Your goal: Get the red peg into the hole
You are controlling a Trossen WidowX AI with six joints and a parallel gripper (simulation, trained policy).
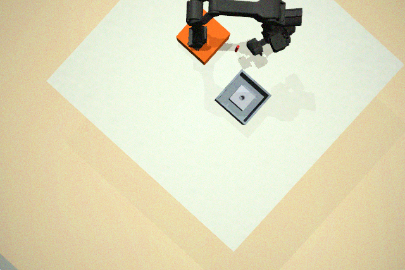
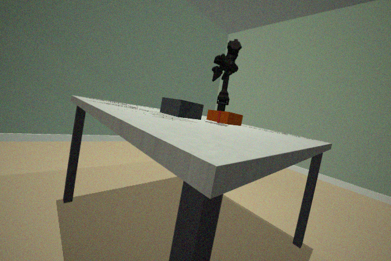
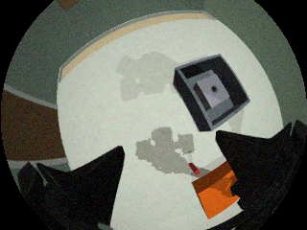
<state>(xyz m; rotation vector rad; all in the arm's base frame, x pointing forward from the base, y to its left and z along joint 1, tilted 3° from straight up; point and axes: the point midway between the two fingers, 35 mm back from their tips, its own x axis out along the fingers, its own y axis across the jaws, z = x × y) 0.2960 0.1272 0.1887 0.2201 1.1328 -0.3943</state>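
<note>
My gripper tip is 13 cm past the red peg, 2 cm to the left of it and 21 cm above it. From my gripper tip the other things lie so: pale plate: 3 cm ahead, 20 cm to the right, 20 cm below; then grey box: 3 cm ahead, 20 cm to the right, 22 cm below.
</note>
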